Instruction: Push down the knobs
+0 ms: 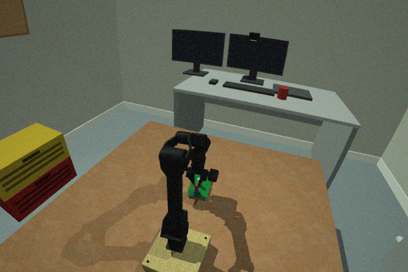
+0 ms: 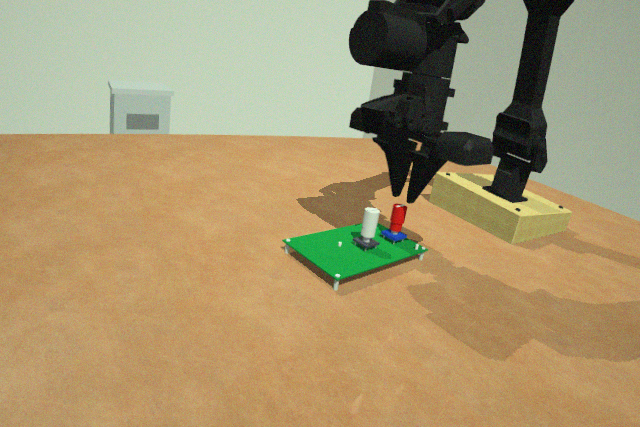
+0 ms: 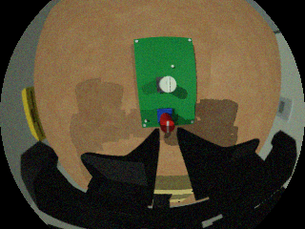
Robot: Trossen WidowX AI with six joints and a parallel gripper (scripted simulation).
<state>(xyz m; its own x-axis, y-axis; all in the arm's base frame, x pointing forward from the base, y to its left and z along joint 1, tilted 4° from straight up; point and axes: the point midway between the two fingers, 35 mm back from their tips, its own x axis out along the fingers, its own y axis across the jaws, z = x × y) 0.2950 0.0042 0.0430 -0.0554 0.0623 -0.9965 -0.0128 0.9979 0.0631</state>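
Now: the white knob 5 cm ahead of my gripper tip and 2 cm below it. From my gripper tip the other things lie so: red knob: 2 cm below.
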